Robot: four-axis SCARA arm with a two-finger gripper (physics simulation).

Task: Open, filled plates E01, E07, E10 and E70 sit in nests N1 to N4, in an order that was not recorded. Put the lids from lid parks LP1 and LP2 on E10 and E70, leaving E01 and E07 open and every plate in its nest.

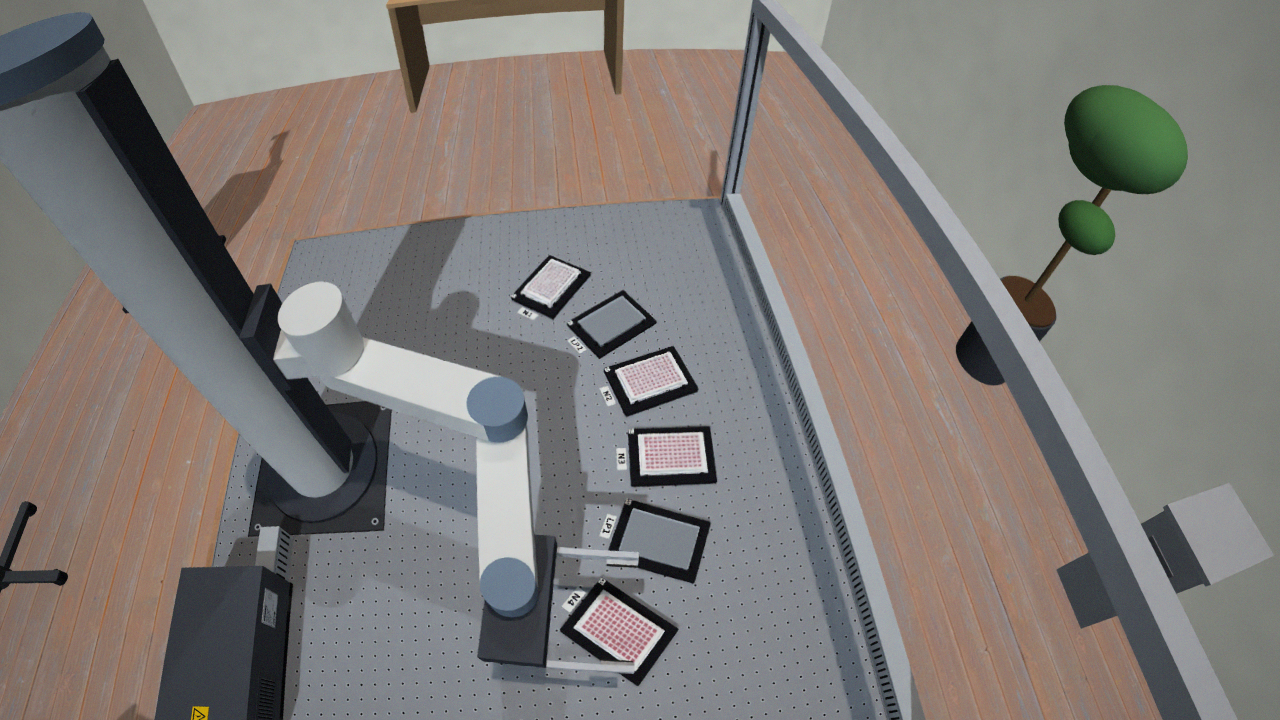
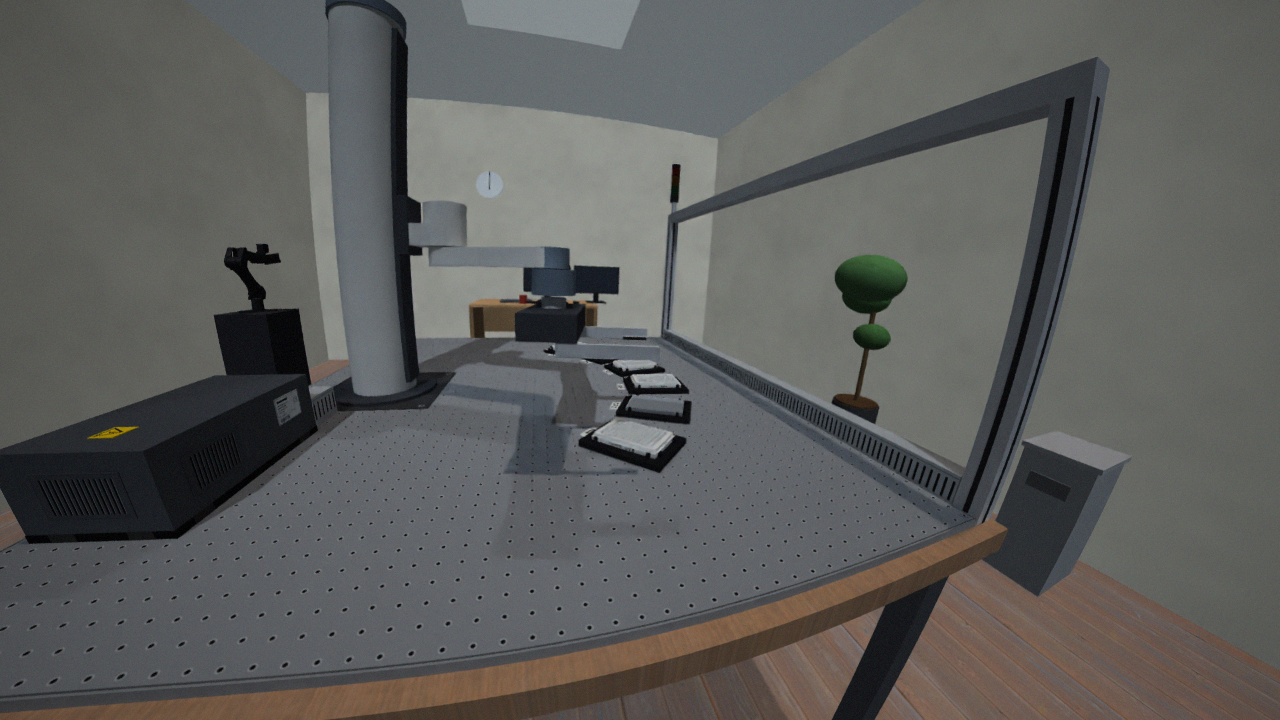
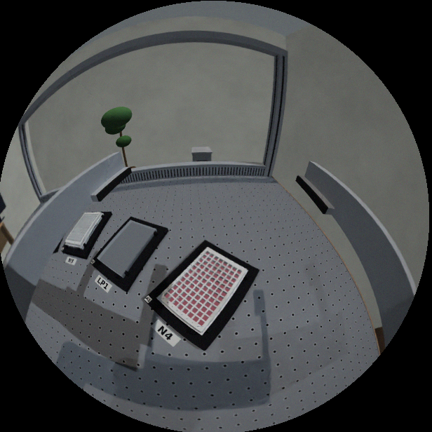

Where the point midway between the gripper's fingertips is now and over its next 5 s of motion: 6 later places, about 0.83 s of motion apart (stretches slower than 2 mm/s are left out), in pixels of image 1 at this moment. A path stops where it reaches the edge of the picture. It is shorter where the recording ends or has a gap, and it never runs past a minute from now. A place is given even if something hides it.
My gripper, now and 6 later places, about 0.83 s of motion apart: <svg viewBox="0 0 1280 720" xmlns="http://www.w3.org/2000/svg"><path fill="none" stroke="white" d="M636 612L605 609L586 601L676 530L672 540L673 536L672 540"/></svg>
